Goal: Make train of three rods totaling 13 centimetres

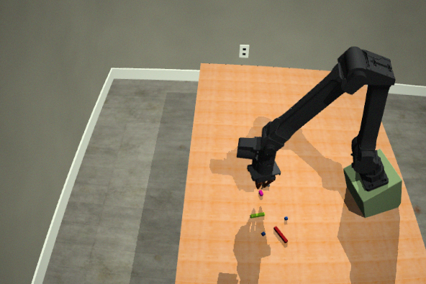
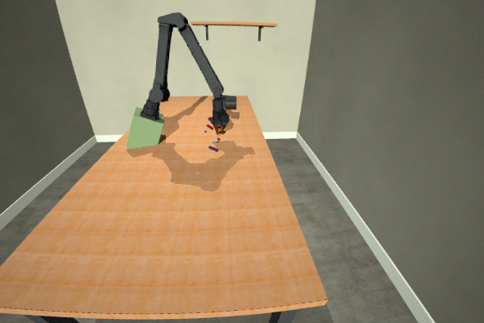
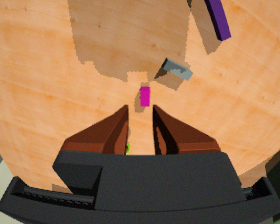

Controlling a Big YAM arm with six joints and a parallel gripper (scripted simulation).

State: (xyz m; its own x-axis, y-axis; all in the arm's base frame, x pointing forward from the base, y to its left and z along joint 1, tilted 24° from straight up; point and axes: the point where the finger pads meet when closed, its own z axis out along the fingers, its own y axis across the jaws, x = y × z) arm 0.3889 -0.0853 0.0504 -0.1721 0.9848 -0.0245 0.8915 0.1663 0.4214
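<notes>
Right now my hand is 1 cm past the magenta rod and 4 cm above it. Also, from my hand: lime rod 2 cm ahead, 10 cm to the left, 4 cm below; then grey rod 3 cm behind, 4 cm to the right, 4 cm below; then purple rod 5 cm behind, 10 cm to the right, 4 cm below.
</notes>
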